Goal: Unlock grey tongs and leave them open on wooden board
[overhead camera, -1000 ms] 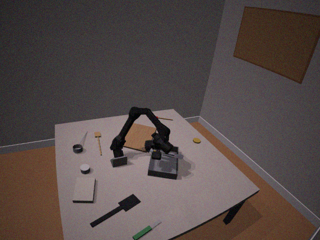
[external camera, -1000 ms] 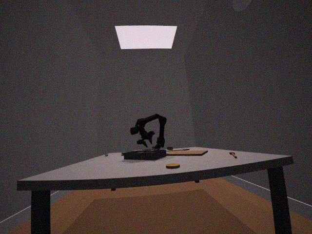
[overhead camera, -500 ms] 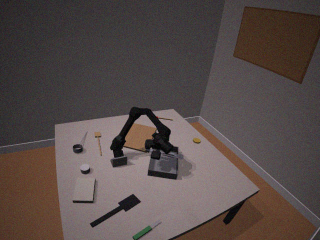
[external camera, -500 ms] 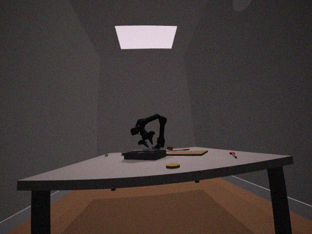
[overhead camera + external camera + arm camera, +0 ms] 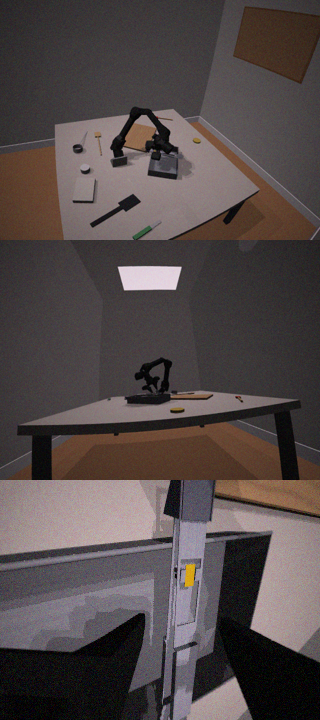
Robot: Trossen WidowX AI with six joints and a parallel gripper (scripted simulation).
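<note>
Right now the yellow lock piece is 20 mm behind my gripper tip, 30 mm to the left of it and 10 mm below it. Round my gripper tip: wooden board: 60 mm behind, 300 mm to the left, 70 mm below; roasting tin: 30 mm ahead, 50 mm to the right, 50 mm below; yellow disc: 440 mm ahead, 150 mm to the left, 70 mm below.
</note>
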